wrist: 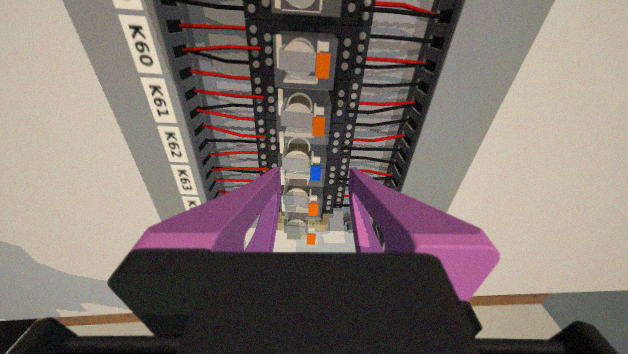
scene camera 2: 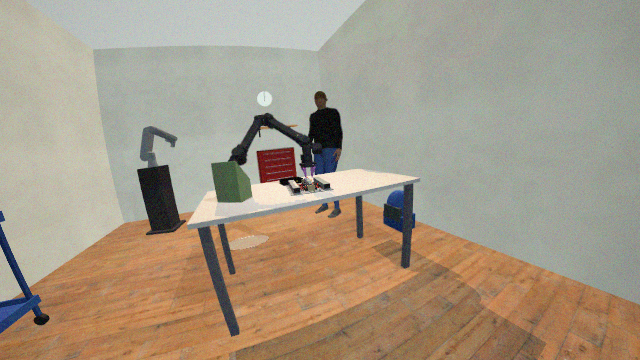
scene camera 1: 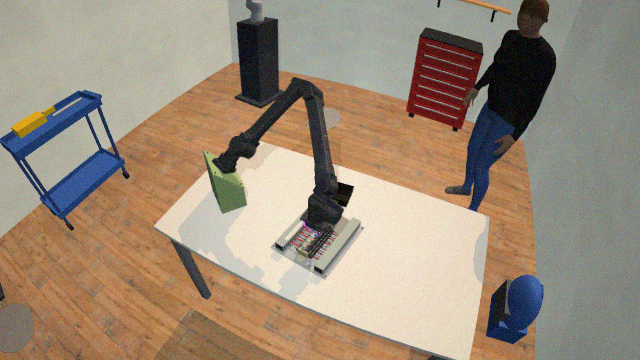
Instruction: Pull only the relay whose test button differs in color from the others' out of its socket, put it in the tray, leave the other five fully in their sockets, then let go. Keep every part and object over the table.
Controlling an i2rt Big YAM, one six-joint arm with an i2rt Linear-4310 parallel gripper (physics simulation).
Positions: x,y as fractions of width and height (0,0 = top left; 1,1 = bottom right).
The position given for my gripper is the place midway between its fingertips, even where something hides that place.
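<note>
I can see my gripper (wrist: 0.50,0.50) here. There is a relay (wrist: 0.48,0.46), and a relay (wrist: 0.48,0.17) too. I also see a relay (wrist: 0.48,0.33), along with a relay (wrist: 0.47,0.57).
</note>
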